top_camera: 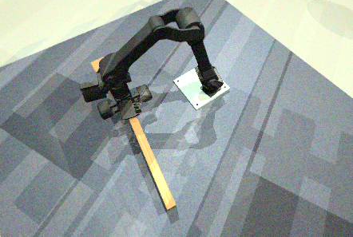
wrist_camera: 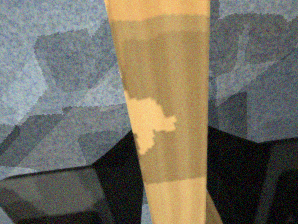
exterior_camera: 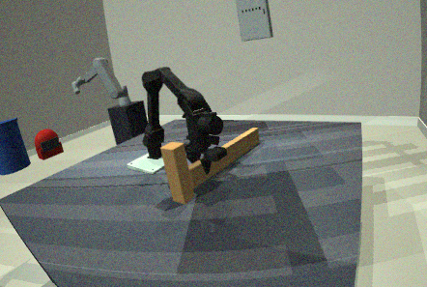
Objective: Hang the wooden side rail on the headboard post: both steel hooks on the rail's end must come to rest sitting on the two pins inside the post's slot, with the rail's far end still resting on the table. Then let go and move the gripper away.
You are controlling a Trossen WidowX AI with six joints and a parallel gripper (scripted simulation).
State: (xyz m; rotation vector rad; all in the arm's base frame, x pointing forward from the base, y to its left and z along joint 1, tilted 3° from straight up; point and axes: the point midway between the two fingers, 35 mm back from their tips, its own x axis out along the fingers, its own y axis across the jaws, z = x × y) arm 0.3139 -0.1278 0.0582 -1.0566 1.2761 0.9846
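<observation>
Now: gripper tip 10 mm past the headboard post, 130 mm to the left of it and 70 mm below it.
</observation>
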